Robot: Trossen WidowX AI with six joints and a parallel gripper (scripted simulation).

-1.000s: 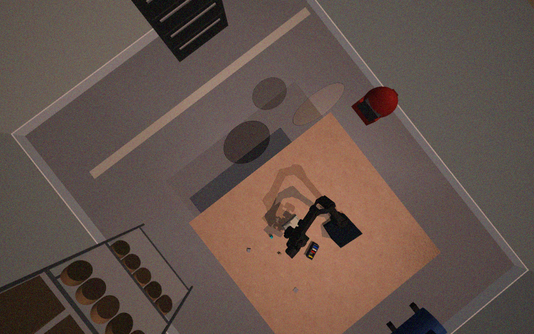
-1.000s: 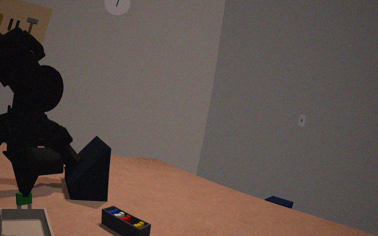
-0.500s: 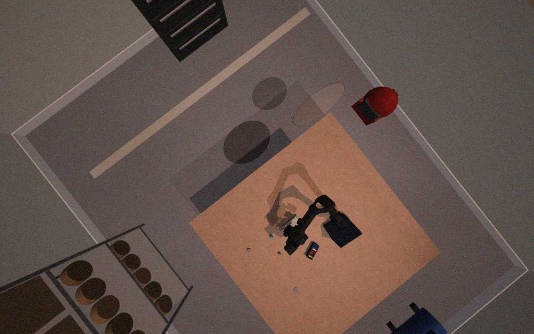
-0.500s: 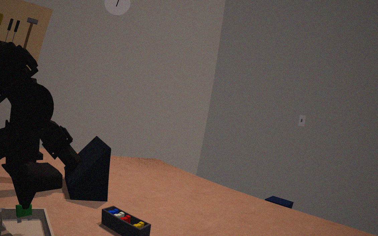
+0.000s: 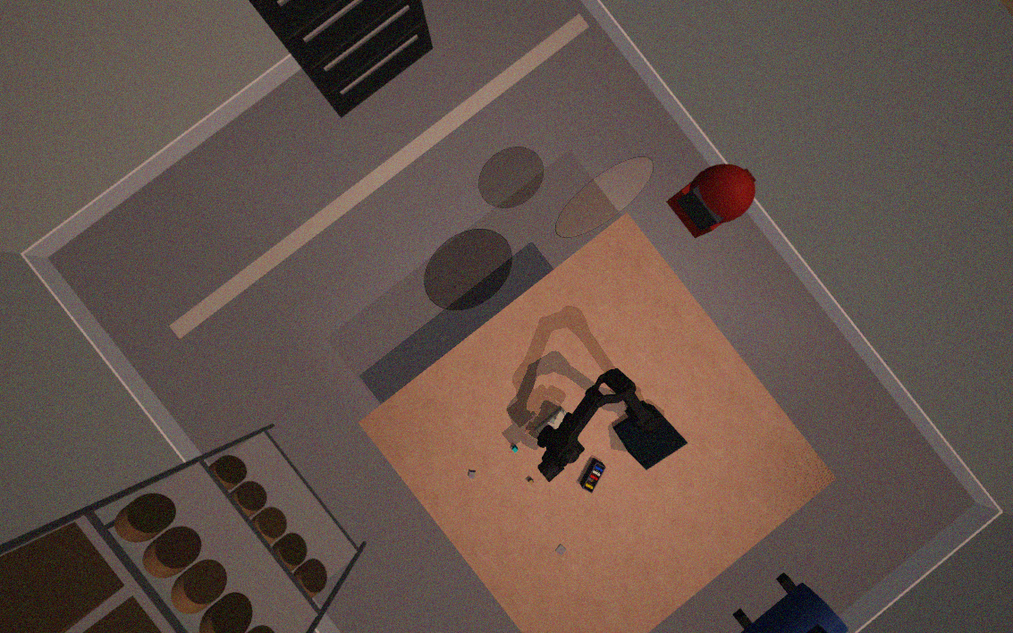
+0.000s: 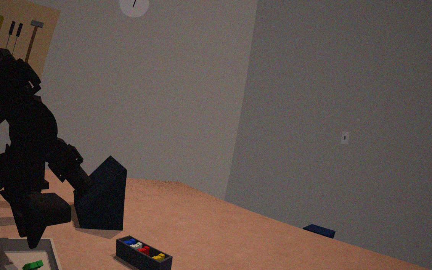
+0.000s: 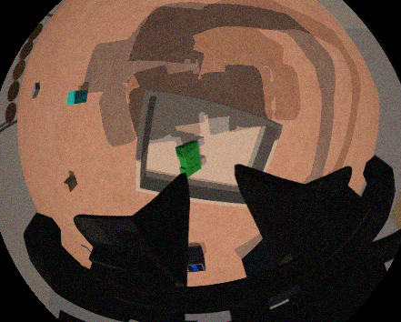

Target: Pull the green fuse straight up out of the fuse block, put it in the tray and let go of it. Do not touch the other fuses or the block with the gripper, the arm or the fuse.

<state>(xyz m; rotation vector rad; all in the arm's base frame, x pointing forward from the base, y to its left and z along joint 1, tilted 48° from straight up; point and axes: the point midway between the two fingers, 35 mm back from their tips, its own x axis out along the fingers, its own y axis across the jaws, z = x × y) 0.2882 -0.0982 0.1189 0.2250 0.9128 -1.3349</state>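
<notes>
The green fuse lies 1 cm ahead of my gripper tip, 1 cm to the left of it and 4 cm below it. Also, from my gripper tip: tray: 6 cm below; red fuse: 1 cm behind, 22 cm to the left, 3 cm below; yellow fuse: 2 cm ahead, 23 cm to the left, 3 cm below.
</notes>
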